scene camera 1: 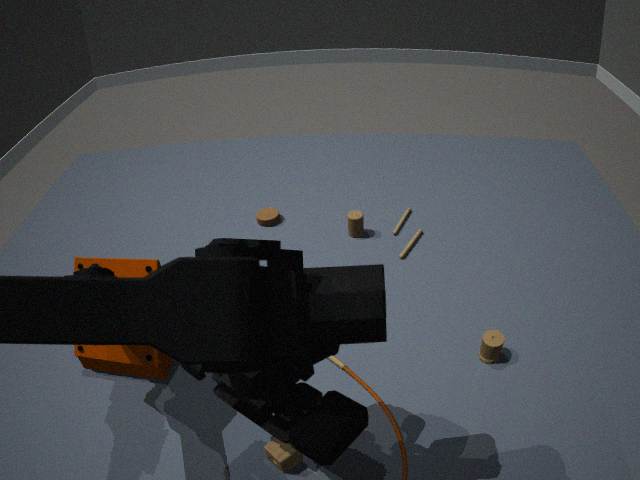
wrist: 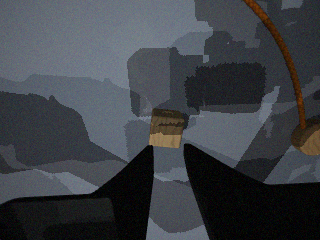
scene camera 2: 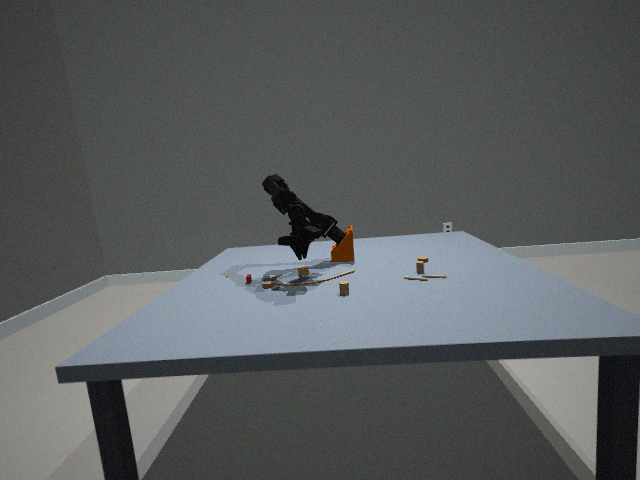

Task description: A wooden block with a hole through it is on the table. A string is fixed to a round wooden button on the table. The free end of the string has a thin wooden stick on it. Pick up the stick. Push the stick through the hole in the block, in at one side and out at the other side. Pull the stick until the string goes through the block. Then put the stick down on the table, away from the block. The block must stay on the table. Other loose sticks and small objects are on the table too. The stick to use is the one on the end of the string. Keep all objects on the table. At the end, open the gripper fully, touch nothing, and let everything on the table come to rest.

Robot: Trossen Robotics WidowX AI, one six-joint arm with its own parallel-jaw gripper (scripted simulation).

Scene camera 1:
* my gripper: 278,433
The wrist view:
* my gripper: 168,150
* wooden block: 166,129
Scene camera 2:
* my gripper: 302,259
